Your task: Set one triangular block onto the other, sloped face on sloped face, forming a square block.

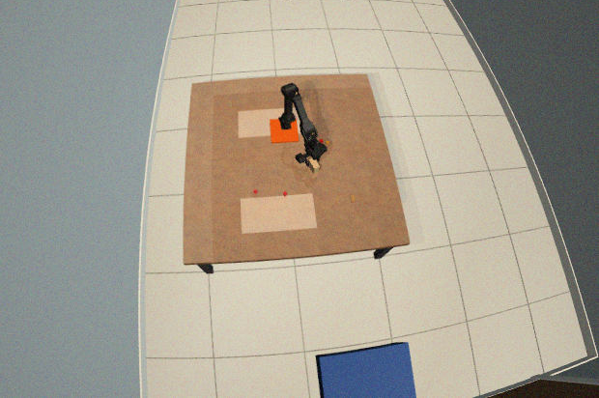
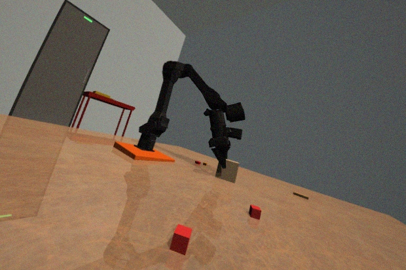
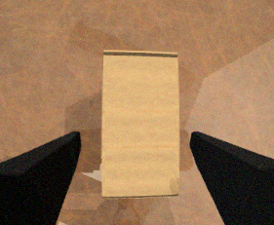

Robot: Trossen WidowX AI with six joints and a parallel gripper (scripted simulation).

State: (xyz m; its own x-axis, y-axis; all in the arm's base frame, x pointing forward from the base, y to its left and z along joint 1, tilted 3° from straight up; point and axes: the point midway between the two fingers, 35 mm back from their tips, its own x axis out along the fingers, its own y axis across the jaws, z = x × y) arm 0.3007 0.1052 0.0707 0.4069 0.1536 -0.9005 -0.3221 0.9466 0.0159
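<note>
The triangular block is 10 mm behind my gripper tip and 10 mm above it.
</note>
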